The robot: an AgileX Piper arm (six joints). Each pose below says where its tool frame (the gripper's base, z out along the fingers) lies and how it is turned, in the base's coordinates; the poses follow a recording.
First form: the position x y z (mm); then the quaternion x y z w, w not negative.
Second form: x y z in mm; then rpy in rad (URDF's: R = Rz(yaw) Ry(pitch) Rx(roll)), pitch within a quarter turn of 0, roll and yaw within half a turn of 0. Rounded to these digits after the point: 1 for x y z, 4 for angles.
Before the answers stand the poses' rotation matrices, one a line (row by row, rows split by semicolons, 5 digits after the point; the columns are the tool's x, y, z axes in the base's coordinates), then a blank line. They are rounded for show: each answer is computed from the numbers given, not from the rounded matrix.
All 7 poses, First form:
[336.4, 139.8, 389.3, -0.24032, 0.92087, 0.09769, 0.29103]
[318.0, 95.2, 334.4, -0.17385, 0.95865, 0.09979, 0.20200]
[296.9, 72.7, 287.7, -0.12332, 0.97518, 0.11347, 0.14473]
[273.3, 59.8, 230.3, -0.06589, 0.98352, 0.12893, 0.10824]
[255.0, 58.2, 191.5, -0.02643, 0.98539, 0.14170, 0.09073]
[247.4, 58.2, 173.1, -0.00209, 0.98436, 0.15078, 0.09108]
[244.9, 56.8, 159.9, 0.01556, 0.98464, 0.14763, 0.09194]
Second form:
-0.71509 -0.49947 0.48905; -0.38575 0.86541 0.31980; -0.58296 0.04004 -0.81152
-0.85794 -0.37364 0.35260; -0.29301 0.91964 0.26156; -0.42199 0.12109 -0.89848
-0.92769 -0.27336 0.25429; -0.20767 0.94383 0.25700; -0.31026 0.18561 -0.93236
-0.96788 -0.15752 0.19592; -0.10170 0.95807 0.26788; -0.22990 0.23935 -0.94332
-0.98214 -0.07780 0.17132; -0.02637 0.95845 0.28405; -0.18630 0.27446 -0.94338
-0.98340 -0.03158 0.17868; 0.02335 0.95452 0.29722; -0.17994 0.29646 -0.93794
-0.98261 0.00350 0.18565; 0.05779 0.95593 0.28786; -0.17646 0.29358 -0.93951

[336.4, 139.8, 389.3, 3.0923, 0.6224, -2.6469]
[318.0, 95.2, 334.4, 3.0076, 0.4356, -2.8125]
[296.9, 72.7, 287.7, 2.9451, 0.3155, -2.9214]
[273.3, 59.8, 230.3, 2.8931, 0.2320, -3.0369]
[255.0, 58.2, 191.5, 2.8585, 0.1874, -3.1147]
[247.4, 58.2, 173.1, 2.8355, 0.1809, 3.1179]
[244.9, 56.8, 159.9, 2.8387, 0.1774, 3.0828]

